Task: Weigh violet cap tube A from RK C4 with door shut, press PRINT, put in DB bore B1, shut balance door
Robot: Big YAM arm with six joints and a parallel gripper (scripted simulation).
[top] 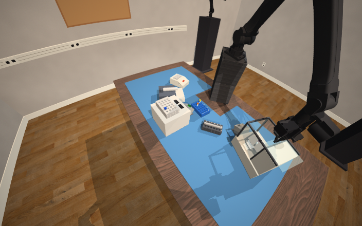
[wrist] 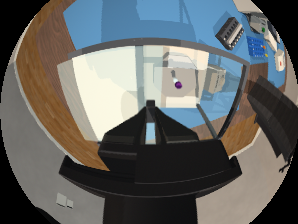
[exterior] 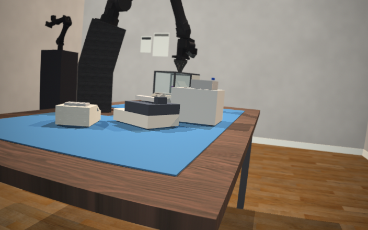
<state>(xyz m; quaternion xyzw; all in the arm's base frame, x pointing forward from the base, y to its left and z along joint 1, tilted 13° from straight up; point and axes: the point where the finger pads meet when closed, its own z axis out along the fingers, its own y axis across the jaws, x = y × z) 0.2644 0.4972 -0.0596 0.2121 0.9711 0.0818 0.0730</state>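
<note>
Right now my hand is 30 mm to the right of the balance door, 10 mm short of it and 10 mm above it. The rest, counted from my hand: blue rack RK: 490 mm to the right, 200 mm below, 10 mm behind; then round white print key: 190 mm to the right, 150 mm below, 80 mm behind; then dark magnet block: 310 mm to the right, 200 mm below, 50 mm ahead.
</note>
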